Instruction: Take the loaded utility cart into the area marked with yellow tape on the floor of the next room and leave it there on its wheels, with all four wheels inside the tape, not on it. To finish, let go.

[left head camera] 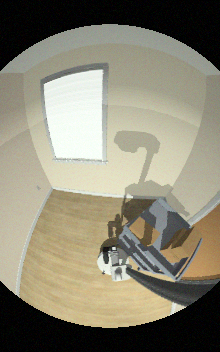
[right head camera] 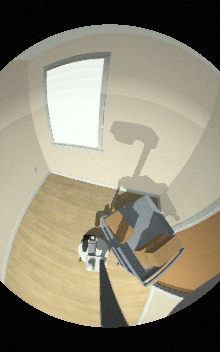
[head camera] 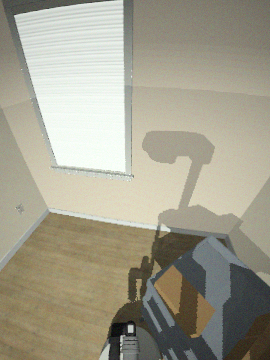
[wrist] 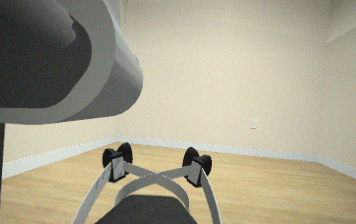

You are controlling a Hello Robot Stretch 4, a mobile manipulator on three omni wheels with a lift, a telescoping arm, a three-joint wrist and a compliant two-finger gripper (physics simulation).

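Frame: origin at the robot's base, x ahead, y left, z up, level; metres.
Where they show: gripper, between the fingertips: [left head camera: 107, 274] [right head camera: 83, 262] [wrist: 158, 157].
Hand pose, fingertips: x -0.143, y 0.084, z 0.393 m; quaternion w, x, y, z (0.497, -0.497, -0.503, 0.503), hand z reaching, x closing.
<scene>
Each offset is from my fingertips to the top centre of the thing. "spot": to the spot under its first point.
The blue-grey utility cart @[spot: 0.373 m up, 0.445 m ahead, 0.518 m right] [head camera: 217, 280] [left head camera: 161, 215] [right head camera: 145, 212] stands close at my right side, its top tray turned at an angle to me. A cardboard box @[0.491 m up, 0.369 m ahead, 0.290 m right] [head camera: 182, 300] [left head camera: 145, 230] [right head camera: 119, 225] lies in the tray, with more brown cardboard at the tray's right end. The cart's wheels are hidden in these views. My gripper [wrist: 158, 157] is open, with its fingertips apart and bare floor and wall showing beyond them. It is not touching the cart. Yellow tape does not show in these views.
A wall with a bright window [head camera: 75, 90] [left head camera: 75, 115] [right head camera: 76, 102] is ahead, with a white baseboard [wrist: 220, 149] along the wood floor. An orange-brown floor [left head camera: 212, 252] [right head camera: 202, 250] shows beyond the cart at the right. A wall outlet [wrist: 253, 123] shows in the wrist view.
</scene>
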